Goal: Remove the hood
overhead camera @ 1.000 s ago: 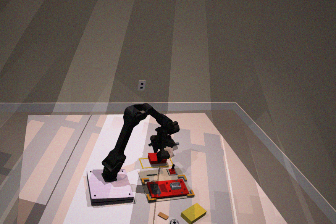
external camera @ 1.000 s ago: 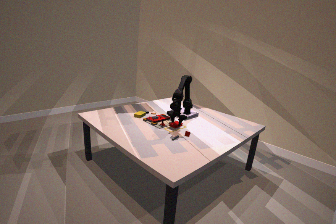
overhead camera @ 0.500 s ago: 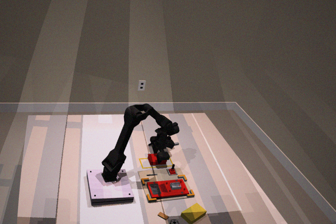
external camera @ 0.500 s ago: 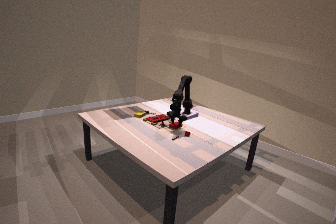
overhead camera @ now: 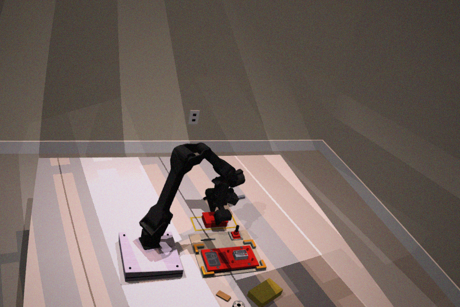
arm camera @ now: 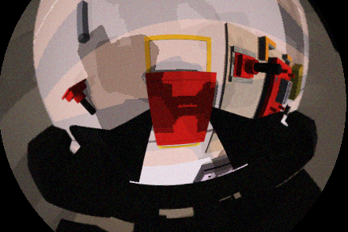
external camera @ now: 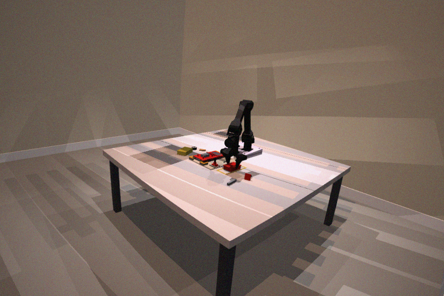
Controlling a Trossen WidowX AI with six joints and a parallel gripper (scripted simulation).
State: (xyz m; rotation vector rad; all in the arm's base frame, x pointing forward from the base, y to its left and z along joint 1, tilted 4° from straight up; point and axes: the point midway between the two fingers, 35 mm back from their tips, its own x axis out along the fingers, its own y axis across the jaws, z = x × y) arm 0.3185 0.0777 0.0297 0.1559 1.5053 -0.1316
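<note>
Right now my gripper tip is right at the hood. Round my gripper tip: grey bar: 18 cm ahead, 12 cm to the left, 1 cm below; yellow block: 1 cm behind, 42 cm to the right; brown chip: 15 cm behind, 37 cm to the right, 1 cm below.
</note>
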